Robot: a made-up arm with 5 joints.
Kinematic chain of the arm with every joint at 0, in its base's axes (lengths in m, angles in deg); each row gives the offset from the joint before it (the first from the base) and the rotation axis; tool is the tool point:
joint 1: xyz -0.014 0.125 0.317 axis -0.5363 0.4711 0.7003
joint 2: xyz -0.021 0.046 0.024 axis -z
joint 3: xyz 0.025 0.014 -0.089 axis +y
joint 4: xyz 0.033 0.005 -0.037 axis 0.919 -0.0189 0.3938
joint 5: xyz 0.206 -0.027 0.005 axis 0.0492 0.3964 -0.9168
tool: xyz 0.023 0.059 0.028
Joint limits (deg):
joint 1: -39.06..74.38
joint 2: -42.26..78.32
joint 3: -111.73..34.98
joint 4: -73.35..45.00
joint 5: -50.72..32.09
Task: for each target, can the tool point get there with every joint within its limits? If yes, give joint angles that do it. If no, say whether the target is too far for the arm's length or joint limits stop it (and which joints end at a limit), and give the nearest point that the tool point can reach.
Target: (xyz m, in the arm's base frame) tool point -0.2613 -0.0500 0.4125
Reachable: no: joint limits stop it (at a limit: joint 1, joint 2, joint 4, joint 5) | nearest point -0.1647 -0.0170 0.3934 | short by 0.104 m
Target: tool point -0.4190 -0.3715 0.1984
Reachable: no: too far | nearest point -0.1339 -0.0795 0.2502 | short by 0.411 m
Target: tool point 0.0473 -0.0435 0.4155
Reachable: yes | joints -30.45 43.88 -45.78 -40.47 -4.45
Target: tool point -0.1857 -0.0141 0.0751
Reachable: no: joint limits stop it (at a limit: joint 1, joint 2, joint 4, joint 5) | nearest point -0.0840 -0.0494 0.1085 | short by 0.113 m
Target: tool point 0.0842 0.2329 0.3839
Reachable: yes | joints 48.22 54.06 -67.15 17.37 -38.07
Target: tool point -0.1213 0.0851 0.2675
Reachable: no: joint limits stop it (at a limit: joint 1, joint 2, joint 4, joint 5) | nearest point -0.0868 -0.0078 0.3063 | short by 0.106 m
